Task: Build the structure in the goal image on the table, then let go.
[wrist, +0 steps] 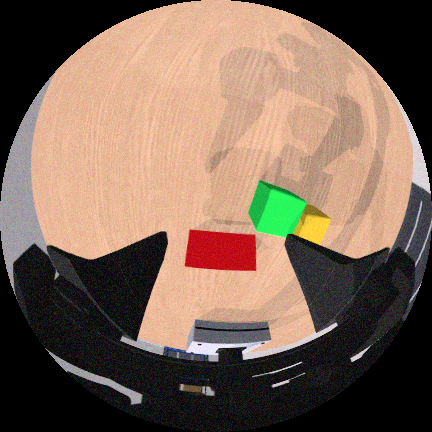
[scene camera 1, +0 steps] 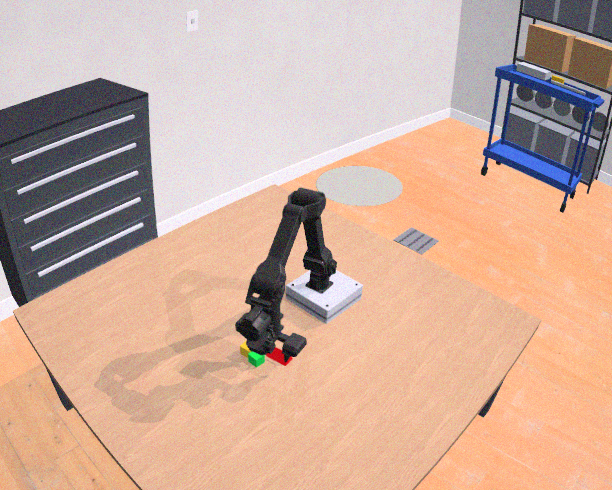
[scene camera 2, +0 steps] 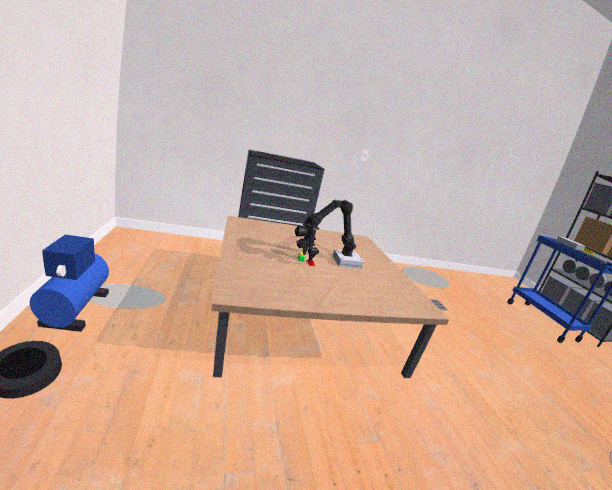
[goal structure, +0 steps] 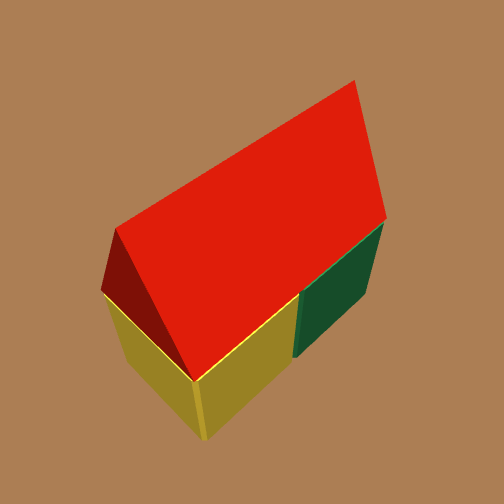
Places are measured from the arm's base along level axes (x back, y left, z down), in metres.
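Pixels of known places: gripper, fingertip midpoint: (wrist: 228,239) (scene camera 1: 271,355) (scene camera 2: 306,258); arm's base, origin of the base link: (wrist: 229,349) (scene camera 1: 319,284) (scene camera 2: 346,254).
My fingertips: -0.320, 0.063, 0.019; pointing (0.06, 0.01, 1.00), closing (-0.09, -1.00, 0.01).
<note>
For each thing: its top centre in the pictures, then the offset to it from my fingertips, as dx, dy, dz. Level surfaces: height alone.
- flat red block, middle of its top: (wrist: 221,263) (scene camera 1: 278,350) (scene camera 2: 311,259) +0.031, +0.000, +0.007
- green cube, middle of its top: (wrist: 283,216) (scene camera 1: 256,354) (scene camera 2: 302,255) -0.021, -0.037, +0.004
- yellow block, middle of its top: (wrist: 313,233) (scene camera 1: 247,345) -0.009, -0.076, +0.004
- wooden table, its level: dz +0.036
A flat red block (scene camera 1: 278,356) (scene camera 2: 311,263) (wrist: 220,251) lies on the table. A green cube (scene camera 1: 256,359) (scene camera 2: 301,258) (wrist: 280,210) sits beside it, slightly apart. A yellow block (scene camera 1: 244,349) (wrist: 314,225) is next to the green cube; the right finger hides part of it in the wrist view, and the arm and green cube partly cover it in scene camera 1. My gripper (scene camera 1: 274,355) (scene camera 2: 309,257) (wrist: 228,239) is open and empty, low over the red block. In the wrist view the red block shows between the two fingers, with a gap on each side.
The wooden table (scene camera 1: 388,398) (scene camera 2: 326,290) carries the arm's pale base plate (scene camera 1: 326,306) (scene camera 2: 348,260) (wrist: 230,332), behind the blocks in scene camera 1. A dark drawer cabinet (scene camera 1: 81,193) (scene camera 2: 280,188) stands beyond the table. The arm's shadow falls across the table near the blocks.
</note>
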